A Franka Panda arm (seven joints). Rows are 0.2 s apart.
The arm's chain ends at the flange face. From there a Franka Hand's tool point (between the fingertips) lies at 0.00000 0.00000 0.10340 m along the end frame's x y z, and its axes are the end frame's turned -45 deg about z.
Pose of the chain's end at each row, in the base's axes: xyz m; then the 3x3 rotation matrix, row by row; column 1 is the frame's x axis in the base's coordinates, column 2 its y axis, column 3 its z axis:
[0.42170, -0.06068, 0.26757], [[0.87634, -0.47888, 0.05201], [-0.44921, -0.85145, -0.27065], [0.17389, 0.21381, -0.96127]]
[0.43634, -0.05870, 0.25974], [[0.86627, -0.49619, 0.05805], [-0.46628, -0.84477, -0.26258], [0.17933, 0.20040, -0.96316]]
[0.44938, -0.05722, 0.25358], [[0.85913, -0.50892, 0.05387], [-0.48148, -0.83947, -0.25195], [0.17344, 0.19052, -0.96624]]
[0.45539, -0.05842, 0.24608], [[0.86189, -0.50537, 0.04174], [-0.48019, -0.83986, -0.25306], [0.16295, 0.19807, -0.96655]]
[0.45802, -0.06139, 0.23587], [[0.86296, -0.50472, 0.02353], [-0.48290, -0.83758, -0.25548], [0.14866, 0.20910, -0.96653]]
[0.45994, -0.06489, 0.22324], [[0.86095, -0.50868, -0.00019], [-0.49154, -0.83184, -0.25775], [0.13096, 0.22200, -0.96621]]
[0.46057, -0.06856, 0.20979], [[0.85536, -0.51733, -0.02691], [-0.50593, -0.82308, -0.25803], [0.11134, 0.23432, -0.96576]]
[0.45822, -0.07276, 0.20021], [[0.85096, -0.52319, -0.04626], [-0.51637, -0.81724, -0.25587], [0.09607, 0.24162, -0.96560]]
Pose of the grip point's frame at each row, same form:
[0.42708, -0.08867, 0.16817], [[0.95829, 0.28105, 0.05201], [0.28443, -0.91971, -0.27065], [-0.02823, 0.27415, -0.96127]]
[0.44234, -0.08585, 0.16015], [[0.96340, 0.26169, 0.05805], [0.26763, -0.92705, -0.26258], [-0.01490, 0.26851, -0.96316]]
[0.45495, -0.08327, 0.15367], [[0.96736, 0.24764, 0.05387], [0.25314, -0.93405, -0.25195], [-0.01208, 0.25736, -0.96624]]
[0.45971, -0.08459, 0.14614], [[0.96680, 0.25210, 0.04174], [0.25433, -0.93342, -0.25306], [-0.02483, 0.25528, -0.96655]]
[0.46045, -0.08781, 0.13593], [[0.96710, 0.25331, 0.02353], [0.25080, -0.93372, -0.25548], [-0.04274, 0.25297, -0.96653]]
[0.45992, -0.09154, 0.12333], [[0.96847, 0.24909, -0.00019], [0.24063, -0.93577, -0.25775], [-0.06438, 0.24958, -0.96621]]
[0.45779, -0.09524, 0.10993], [[0.97064, 0.23902, -0.02691], [0.22426, -0.93975, -0.25803], [-0.08696, 0.24442, -0.96576]]
[0.45344, -0.09922, 0.10037], [[0.97167, 0.23177, -0.04626], [0.21275, -0.94300, -0.25587], [-0.10292, 0.23878, -0.96560]]

